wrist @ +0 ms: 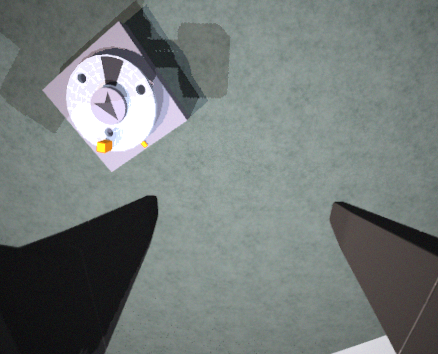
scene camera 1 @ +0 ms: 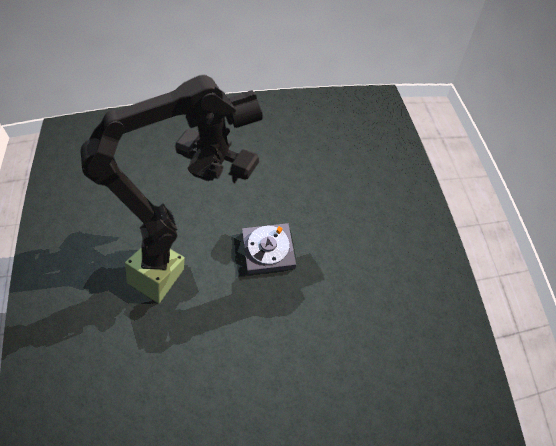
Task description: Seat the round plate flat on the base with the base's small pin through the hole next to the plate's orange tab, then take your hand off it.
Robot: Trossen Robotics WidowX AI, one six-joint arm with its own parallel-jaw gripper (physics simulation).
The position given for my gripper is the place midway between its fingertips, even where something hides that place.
Note:
I see my gripper (scene camera 1: 219, 175), a white round plate (scene camera 1: 256, 251), a square grey base (scene camera 1: 253, 266) and a raised round hub (wrist: 109, 106).
The white round plate shows as well in the wrist view (wrist: 101, 71). My gripper also shows in the wrist view (wrist: 244, 208). The square grey base also shows in the wrist view (wrist: 119, 41).

